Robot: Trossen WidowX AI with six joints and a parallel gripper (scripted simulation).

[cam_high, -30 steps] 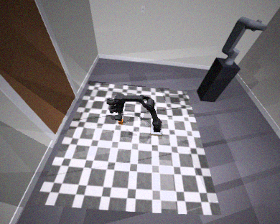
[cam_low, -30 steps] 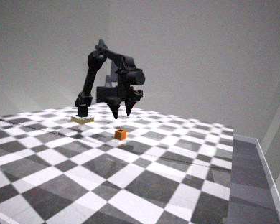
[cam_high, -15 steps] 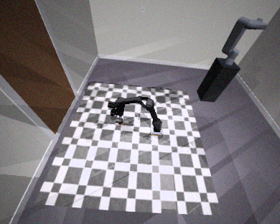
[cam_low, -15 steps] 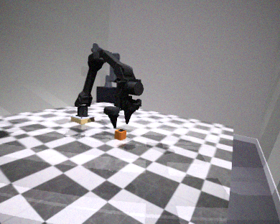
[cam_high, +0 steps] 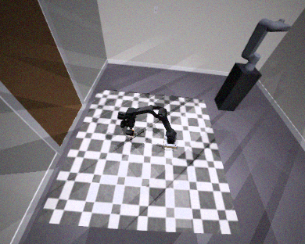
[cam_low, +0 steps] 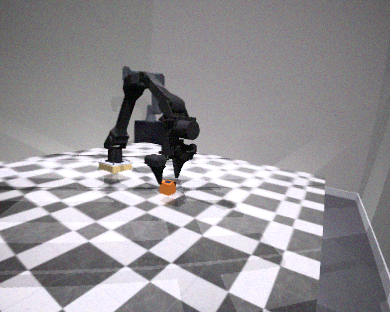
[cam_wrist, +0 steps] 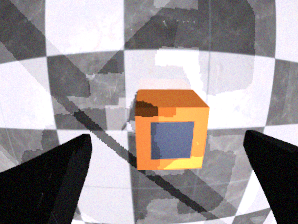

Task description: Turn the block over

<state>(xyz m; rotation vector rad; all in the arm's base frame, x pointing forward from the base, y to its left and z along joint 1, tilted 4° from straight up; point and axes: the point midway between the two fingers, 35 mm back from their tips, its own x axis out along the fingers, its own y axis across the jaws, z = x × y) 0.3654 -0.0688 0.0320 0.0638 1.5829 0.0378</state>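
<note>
Now: the orange block 10 mm below my gripper tip.
</note>
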